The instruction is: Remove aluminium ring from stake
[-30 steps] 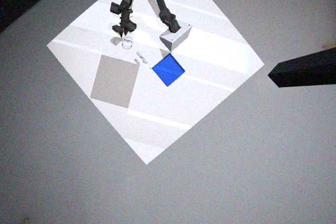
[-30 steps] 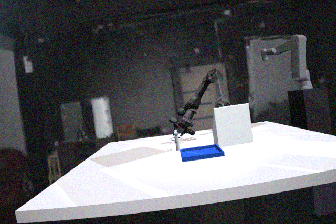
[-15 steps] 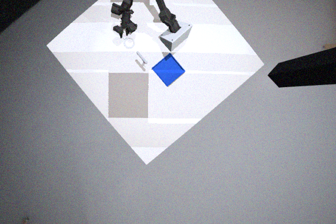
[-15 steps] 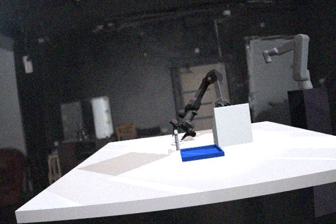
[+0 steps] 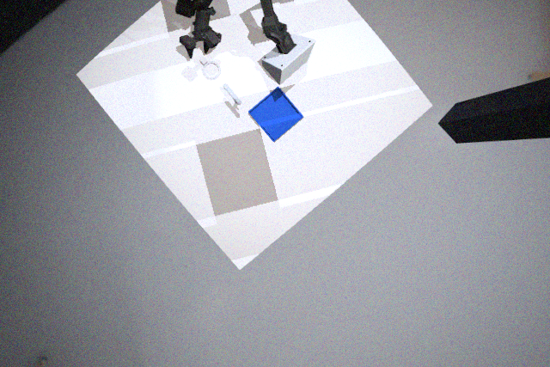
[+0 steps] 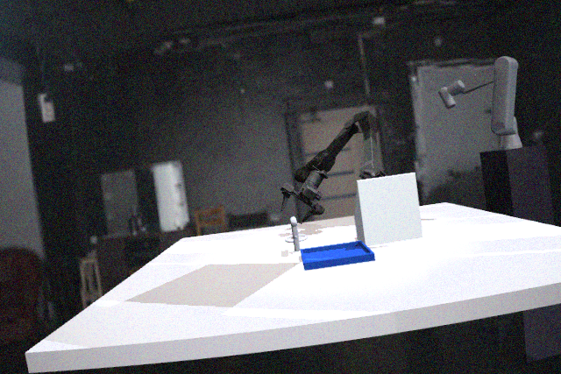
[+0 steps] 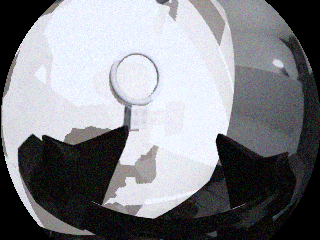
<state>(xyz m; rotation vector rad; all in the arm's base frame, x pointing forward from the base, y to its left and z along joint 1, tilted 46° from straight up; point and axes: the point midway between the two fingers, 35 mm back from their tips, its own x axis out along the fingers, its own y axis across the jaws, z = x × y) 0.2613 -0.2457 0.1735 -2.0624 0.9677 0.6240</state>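
Right now the aluminium ring is 7 cm below my gripper tip and 5 cm to the left of it. From my gripper tip the other things lie so: blue tray: 44 cm to the left, 7 cm below, 6 cm behind.
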